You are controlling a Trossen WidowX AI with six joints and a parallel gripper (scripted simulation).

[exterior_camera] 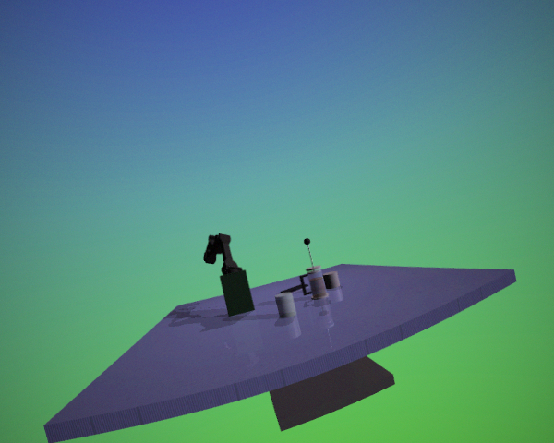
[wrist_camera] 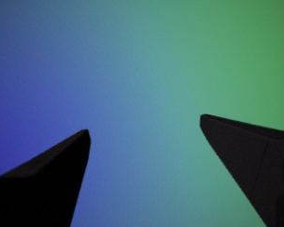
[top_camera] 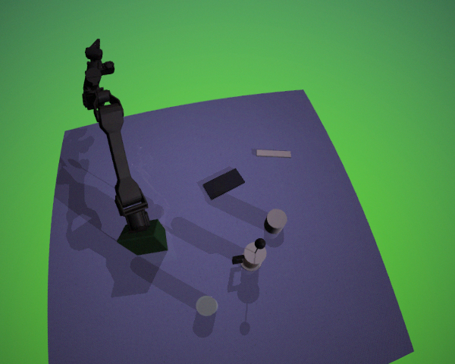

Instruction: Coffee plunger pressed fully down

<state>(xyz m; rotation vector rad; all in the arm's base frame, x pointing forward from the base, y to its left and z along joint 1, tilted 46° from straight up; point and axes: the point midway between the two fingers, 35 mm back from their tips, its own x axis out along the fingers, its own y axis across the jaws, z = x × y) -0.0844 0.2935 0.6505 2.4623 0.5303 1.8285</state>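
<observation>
My gripper tip is 390 mm short of the coffee press, 860 mm to the left of it and 270 mm above it. Round my gripper tip: pale flat bar (630 mm ahead, 460 mm to the right, 390 mm below).
</observation>
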